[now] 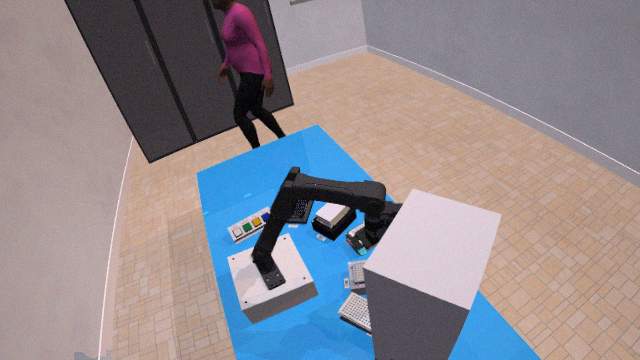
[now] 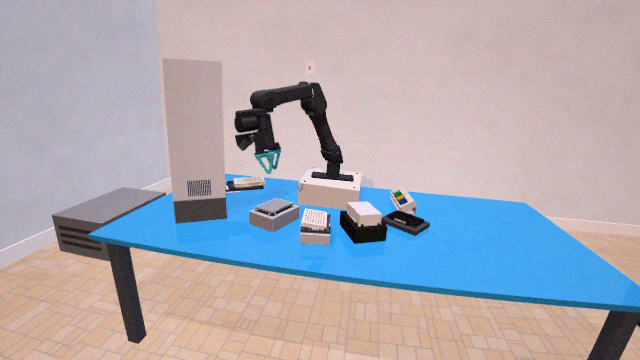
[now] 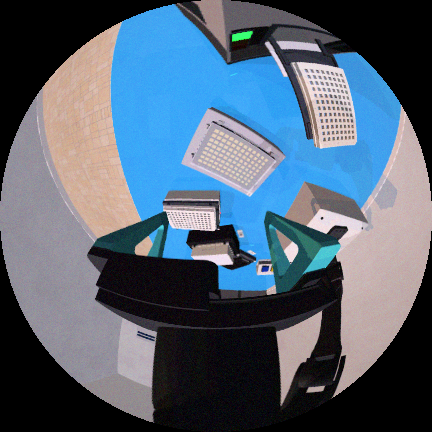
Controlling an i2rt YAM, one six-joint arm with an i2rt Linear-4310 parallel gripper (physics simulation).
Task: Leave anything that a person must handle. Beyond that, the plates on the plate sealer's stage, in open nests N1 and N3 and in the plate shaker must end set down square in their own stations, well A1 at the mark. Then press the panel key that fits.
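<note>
My open, empty gripper [image 2: 269, 170] [image 3: 217, 215] hangs high above the stations. A white plate [image 1: 356, 310] [image 2: 249, 181] [image 3: 335, 107] lies on the tall sealer's black stage, overhanging one side. A grey plate [image 2: 274, 206] [image 3: 232, 157] lies in a grey station [image 2: 272, 223]. A white plate [image 2: 315, 219] [image 3: 190, 219] looks tilted on a pale-and-black station [image 2: 315, 238]. A tall white plate [image 1: 332, 214] [image 2: 364, 212] [image 3: 212, 254] sits in a black station [image 2: 363, 234]. A dark plate [image 1: 301, 207] [image 2: 407, 219] lies in a flat dark nest. Station labels and A1 marks are unreadable.
The tall sealer housing [image 1: 432, 245] [image 2: 195, 130] stands beside its stage. The key panel [image 1: 250, 225] [image 2: 403, 201] [image 3: 265, 267] has white, green, yellow and blue keys. The arm's white base box [image 1: 295, 285] [image 2: 329, 195] stands behind the stations. A person [image 1: 245, 45] is beyond the table's far end.
</note>
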